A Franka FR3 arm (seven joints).
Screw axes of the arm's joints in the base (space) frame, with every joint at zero. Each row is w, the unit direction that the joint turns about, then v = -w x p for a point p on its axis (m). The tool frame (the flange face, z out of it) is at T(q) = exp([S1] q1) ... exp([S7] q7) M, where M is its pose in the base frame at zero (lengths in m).
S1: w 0 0 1 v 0 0 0
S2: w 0 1 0 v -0.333 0 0
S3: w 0 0 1 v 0 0 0
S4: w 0 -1 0 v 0.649 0 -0.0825
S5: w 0 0 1 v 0 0 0
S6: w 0 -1 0 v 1.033 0 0
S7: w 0 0 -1 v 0 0.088 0
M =
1 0 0 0.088
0 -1 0 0
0 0 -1 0.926
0 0 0 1
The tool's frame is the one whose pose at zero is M.
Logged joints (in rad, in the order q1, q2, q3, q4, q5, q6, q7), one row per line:
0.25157 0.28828 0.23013 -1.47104 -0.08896 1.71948 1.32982
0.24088 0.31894 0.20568 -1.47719 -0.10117 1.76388 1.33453
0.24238 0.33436 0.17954 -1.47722 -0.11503 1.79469 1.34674
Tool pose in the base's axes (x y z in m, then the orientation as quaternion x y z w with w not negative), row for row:
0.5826 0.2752 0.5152 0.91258 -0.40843 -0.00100 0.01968
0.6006 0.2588 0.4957 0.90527 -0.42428 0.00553 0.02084
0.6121 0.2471 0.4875 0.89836 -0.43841 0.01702 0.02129
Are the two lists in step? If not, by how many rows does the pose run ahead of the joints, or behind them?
They are in step.
